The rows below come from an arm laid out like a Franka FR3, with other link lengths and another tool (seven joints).
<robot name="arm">
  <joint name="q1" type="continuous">
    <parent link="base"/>
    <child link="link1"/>
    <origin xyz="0 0 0.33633" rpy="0 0 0"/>
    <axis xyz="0 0 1"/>
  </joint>
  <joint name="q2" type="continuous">
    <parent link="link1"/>
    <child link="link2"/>
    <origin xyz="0 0 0" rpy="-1.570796 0 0"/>
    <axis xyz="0 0 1"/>
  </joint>
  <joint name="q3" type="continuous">
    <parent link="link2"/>
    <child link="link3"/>
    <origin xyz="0 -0.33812 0" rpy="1.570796 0 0"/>
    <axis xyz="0 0 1"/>
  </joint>
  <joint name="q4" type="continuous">
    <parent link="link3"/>
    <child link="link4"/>
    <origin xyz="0.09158 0 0" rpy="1.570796 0 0"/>
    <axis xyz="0 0 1"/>
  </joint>
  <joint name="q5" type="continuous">
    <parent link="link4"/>
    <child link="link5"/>
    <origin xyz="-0.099 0.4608 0" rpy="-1.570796 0 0"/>
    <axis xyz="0 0 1"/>
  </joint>
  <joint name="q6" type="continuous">
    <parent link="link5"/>
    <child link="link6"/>
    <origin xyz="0 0 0" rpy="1.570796 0 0"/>
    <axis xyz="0 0 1"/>
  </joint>
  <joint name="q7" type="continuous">
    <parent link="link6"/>
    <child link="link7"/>
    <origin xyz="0.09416 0 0" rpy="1.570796 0 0"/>
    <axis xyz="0 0 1"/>
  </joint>
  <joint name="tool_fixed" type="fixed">
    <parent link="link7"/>
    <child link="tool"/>
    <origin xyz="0.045 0.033 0.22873" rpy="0 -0.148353 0.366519"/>
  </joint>
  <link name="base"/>
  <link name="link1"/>
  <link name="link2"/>
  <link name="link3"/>
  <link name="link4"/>
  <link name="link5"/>
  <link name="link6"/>
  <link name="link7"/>
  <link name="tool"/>
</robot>
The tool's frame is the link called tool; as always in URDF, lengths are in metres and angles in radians. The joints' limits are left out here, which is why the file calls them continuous.
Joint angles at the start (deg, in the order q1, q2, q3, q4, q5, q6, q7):
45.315, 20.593, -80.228, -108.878, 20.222, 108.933, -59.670
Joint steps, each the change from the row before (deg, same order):
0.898, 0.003, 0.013, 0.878, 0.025, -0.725, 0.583
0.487, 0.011, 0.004, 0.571, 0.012, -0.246, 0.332
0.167, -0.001, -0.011, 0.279, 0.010, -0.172, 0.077
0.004, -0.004, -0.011, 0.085, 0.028, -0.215, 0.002
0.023, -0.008, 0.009, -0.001, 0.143, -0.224, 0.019
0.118, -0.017, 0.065, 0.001, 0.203, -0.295, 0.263
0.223, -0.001, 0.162, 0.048, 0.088, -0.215, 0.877
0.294, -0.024, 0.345, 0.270, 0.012, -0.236, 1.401
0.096, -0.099, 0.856, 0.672, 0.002, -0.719, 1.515
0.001, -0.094, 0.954, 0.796, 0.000, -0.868, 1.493
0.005, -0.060, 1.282, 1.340, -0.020, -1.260, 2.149
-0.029, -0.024, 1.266, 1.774, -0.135, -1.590, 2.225
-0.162, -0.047, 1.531, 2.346, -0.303, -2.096, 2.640
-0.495, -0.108, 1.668, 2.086, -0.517, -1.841, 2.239
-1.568, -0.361, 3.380, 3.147, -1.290, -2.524, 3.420
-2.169, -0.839, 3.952, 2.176, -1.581, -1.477, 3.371
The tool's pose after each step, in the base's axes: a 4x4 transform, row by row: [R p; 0 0 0 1], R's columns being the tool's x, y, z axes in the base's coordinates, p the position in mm. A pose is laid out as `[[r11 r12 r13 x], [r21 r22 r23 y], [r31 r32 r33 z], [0 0 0 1]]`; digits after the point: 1 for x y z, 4 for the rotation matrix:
[[0.9808 -0.0459 -0.1895 645.6], [-0.0444 -0.9989 0.0122 -321.5], [-0.1899 -0.0035 -0.9818 339.9], [0 0 0 1]]
[[0.9819 -0.0398 -0.1851 651.1], [-0.0389 -0.9992 0.0085 -315.4], [-0.1853 -0.0012 -0.9827 344.9], [0 0 0 1]]
[[0.9823 -0.0368 -0.1835 653.2], [-0.0361 -0.9993 0.0075 -313.1], [-0.1836 -0.0007 -0.9830 347.3], [0 0 0 1]]
[[0.9821 -0.0367 -0.1848 653.0], [-0.0356 -0.9993 0.0094 -312.6], [-0.1850 -0.0027 -0.9827 347.7], [0 0 0 1]]
[[0.9818 -0.0374 -0.1862 652.8], [-0.0354 -0.9993 0.0139 -311.3], [-0.1866 -0.0071 -0.9824 347.2], [0 0 0 1]]
[[0.9813 -0.0401 -0.1880 653.1], [-0.0370 -0.9991 0.0205 -308.3], [-0.1887 -0.0131 -0.9819 346.4], [0 0 0 1]]
[[0.9805 -0.0492 -0.1901 654.7], [-0.0452 -0.9987 0.0252 -304.1], [-0.1911 -0.0162 -0.9814 345.7], [0 0 0 1]]
[[0.9797 -0.0613 -0.1908 658.5], [-0.0569 -0.9980 0.0286 -297.6], [-0.1921 -0.0172 -0.9812 346.4], [0 0 0 1]]
[[0.9786 -0.0682 -0.1942 664.4], [-0.0625 -0.9974 0.0355 -286.5], [-0.1961 -0.0226 -0.9803 348.2], [0 0 0 1]]
[[0.9773 -0.0741 -0.1986 670.4], [-0.0668 -0.9968 0.0429 -274.9], [-0.2012 -0.0287 -0.9791 350.4], [0 0 0 1]]
[[0.9756 -0.0826 -0.2033 679.2], [-0.0738 -0.9960 0.0504 -258.8], [-0.2067 -0.0341 -0.9778 355.7], [0 0 0 1]]
[[0.9739 -0.0901 -0.2082 688.3], [-0.0803 -0.9952 0.0551 -242.2], [-0.2122 -0.0369 -0.9765 364.4], [0 0 0 1]]
[[0.9716 -0.0989 -0.2149 698.1], [-0.0882 -0.9944 0.0587 -223.0], [-0.2195 -0.0380 -0.9749 376.8], [0 0 0 1]]
[[0.9691 -0.1051 -0.2232 705.3], [-0.0942 -0.9938 0.0593 -207.3], [-0.2280 -0.0365 -0.9730 387.2], [0 0 0 1]]
[[0.9649 -0.1145 -0.2363 714.7], [-0.1043 -0.9930 0.0553 -186.2], [-0.2410 -0.0287 -0.9701 401.7], [0 0 0 1]]
[[0.9611 -0.1293 -0.2440 721.0], [-0.1199 -0.9914 0.0530 -171.1], [-0.2487 -0.0217 -0.9683 411.3], [0 0 0 1]]

